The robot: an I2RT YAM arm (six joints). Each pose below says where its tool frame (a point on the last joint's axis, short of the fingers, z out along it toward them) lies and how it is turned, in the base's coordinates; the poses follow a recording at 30 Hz.
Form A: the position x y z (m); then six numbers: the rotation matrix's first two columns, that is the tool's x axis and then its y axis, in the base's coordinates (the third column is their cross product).
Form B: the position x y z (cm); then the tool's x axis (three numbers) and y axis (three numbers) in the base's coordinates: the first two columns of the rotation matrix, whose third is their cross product. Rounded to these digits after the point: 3 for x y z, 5 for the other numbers.
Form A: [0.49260 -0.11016 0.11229 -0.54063 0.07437 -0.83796 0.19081 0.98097 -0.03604]
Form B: [49.260 -11.016 11.229 -0.54063 0.07437 -0.83796 0.19081 0.98097 -0.03604]
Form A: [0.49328 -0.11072 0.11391 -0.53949 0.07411 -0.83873 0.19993 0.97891 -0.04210]
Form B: [49.328 -11.072 11.391 -0.53949 0.07411 -0.83873 0.19993 0.97891 -0.04210]
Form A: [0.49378 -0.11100 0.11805 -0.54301 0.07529 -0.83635 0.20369 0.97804 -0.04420]
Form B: [49.378 -11.100 11.805 -0.54301 0.07529 -0.83635 0.20369 0.97804 -0.04420]
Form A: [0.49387 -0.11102 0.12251 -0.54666 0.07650 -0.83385 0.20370 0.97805 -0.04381]
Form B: [49.387 -11.102 12.251 -0.54666 0.07650 -0.83385 0.20370 0.97805 -0.04381]
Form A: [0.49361 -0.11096 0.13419 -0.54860 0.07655 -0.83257 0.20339 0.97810 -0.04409]
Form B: [49.361 -11.096 13.419 -0.54860 0.07655 -0.83257 0.20339 0.97810 -0.04409]
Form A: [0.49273 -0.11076 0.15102 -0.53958 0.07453 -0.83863 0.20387 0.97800 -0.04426]
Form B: [49.273 -11.076 15.102 -0.53958 0.07453 -0.83863 0.20387 0.97800 -0.04426]
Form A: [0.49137 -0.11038 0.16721 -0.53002 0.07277 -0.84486 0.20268 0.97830 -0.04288]
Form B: [49.137 -11.038 16.721 -0.53002 0.07277 -0.84486 0.20268 0.97830 -0.04288]
